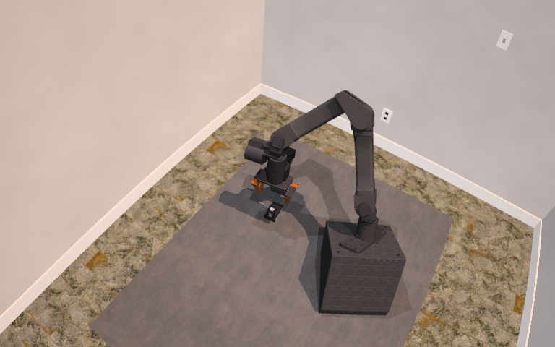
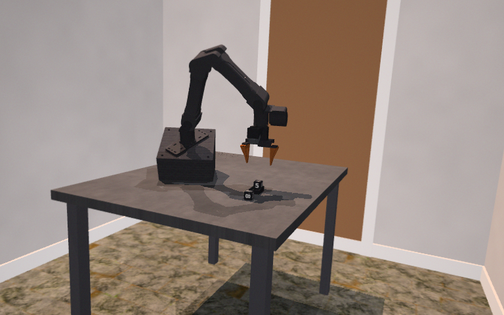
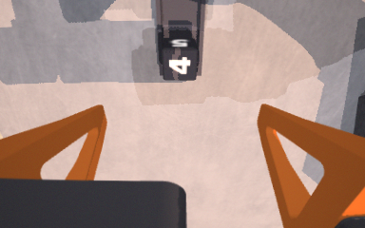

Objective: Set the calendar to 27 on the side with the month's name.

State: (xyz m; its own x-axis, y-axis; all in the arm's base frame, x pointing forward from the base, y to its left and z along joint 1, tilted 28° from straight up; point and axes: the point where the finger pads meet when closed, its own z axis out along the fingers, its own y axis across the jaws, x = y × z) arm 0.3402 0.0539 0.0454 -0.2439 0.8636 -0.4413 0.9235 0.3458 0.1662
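Right now the black digit cube is 120 mm to the right of my hand, 100 mm below it and 30 mm ahead of it. Also, from my hand: black tray: 110 mm below, 20 mm to the right; then black cube: 90 mm below.
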